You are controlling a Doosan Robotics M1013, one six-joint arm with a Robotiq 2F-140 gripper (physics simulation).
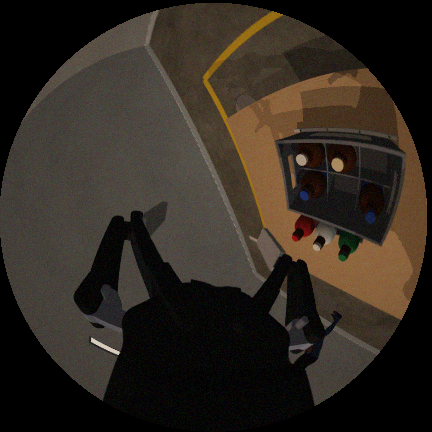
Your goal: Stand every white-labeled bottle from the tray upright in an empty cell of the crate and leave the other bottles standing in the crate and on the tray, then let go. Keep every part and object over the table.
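Frame: origin at the arm's base, x left, y back, z up, level; metres.
Where they show: gripper, fingertip midpoint: (213, 223).
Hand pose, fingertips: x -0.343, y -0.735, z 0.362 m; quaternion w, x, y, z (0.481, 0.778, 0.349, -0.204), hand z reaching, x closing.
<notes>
Each offset is from my fingertips to the centre of the thing. "*": to the spot under its first point. Level surfaces: height alone.
My gripper (213, 223) is open and empty, with its fingers wide apart at the lower middle, left of the bottles. A dark grey crate {* dx +0.016, dy -0.034, dz -0.217 m} (283, 175) is at the right. It holds brown bottles with a white cap {dx -0.011, dy +0.020, dz -0.307 m} (301, 160), a cream cap (338, 164) and blue caps {* dx +0.076, dy +0.003, dz -0.230 m} (304, 195) {* dx +0.116, dy +0.170, dz -0.230 m} (370, 217). Its far right cell and near middle cell look empty. Beside its near wall are a red bottle {dx +0.232, dy -0.069, dz -0.310 m} (304, 226), a white bottle {dx +0.245, dy +0.012, dz -0.310 m} (325, 234) and a green bottle {dx +0.256, dy +0.104, dz -0.310 m} (348, 242), partly hidden by the crate. The tray cannot be made out.
A tan surface {dz -0.393 m} (252, 145) lies under and around the crate. A yellow line (242, 161) runs at its left. Grey floor spreads at the left. A small dark bent shape (328, 327) shows beside the right finger, and a bright strip (104, 346) is at the lower left.
</notes>
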